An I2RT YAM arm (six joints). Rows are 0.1 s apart.
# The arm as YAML. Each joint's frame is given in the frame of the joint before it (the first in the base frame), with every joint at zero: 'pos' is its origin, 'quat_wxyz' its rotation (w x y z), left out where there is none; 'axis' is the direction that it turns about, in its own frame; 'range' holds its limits. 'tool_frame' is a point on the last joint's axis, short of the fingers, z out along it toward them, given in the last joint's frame.
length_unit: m
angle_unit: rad
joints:
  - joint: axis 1
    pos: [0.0, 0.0, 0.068]
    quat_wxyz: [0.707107, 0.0, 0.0, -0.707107]
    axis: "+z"
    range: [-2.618, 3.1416]
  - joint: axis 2
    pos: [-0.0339, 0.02, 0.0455]
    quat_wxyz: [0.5, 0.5, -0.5, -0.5]
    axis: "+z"
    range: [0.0, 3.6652]
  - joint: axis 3
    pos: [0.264, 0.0, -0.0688]
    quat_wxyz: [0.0, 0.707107, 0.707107, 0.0]
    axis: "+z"
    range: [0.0, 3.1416]
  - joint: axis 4
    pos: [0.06, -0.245, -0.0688]
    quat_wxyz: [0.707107, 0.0, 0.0, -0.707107]
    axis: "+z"
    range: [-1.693, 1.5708]
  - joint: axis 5
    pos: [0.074, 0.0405, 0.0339]
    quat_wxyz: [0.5, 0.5, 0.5, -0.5]
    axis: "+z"
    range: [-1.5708, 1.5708]
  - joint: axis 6
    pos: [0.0, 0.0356, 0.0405]
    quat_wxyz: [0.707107, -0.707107, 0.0, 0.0]
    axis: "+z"
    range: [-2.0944, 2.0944]
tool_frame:
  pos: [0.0, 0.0, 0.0]
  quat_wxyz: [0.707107, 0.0, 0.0, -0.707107]
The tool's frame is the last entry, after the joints.
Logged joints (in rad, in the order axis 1, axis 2, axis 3, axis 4, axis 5, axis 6), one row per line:
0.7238, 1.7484, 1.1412, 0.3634, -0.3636, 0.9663
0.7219, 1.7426, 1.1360, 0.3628, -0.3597, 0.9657
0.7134, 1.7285, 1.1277, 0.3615, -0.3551, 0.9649
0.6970, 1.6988, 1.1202, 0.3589, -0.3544, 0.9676
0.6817, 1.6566, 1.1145, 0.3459, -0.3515, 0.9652
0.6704, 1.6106, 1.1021, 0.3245, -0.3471, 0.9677
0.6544, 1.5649, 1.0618, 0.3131, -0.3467, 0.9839
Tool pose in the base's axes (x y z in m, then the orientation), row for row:
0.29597, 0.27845, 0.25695, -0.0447, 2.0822, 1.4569
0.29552, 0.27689, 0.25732, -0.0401, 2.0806, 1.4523
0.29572, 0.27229, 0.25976, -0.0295, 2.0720, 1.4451
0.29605, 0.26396, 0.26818, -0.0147, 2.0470, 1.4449
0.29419, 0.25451, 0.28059, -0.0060, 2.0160, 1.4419
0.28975, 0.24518, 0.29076, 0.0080, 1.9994, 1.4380
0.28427, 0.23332, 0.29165, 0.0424, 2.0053, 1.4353
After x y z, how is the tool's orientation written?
As a rotation vector, in radians.
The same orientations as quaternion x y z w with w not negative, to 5 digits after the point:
-0.01680, 0.78264, 0.54761, 0.29548
-0.01509, 0.78279, 0.54641, 0.29740
-0.01113, 0.78166, 0.54516, 0.30280
-0.00557, 0.77601, 0.54775, 0.31265
-0.00229, 0.76908, 0.55007, 0.32547
0.00306, 0.76552, 0.55058, 0.33291
0.01622, 0.76715, 0.54909, 0.33122

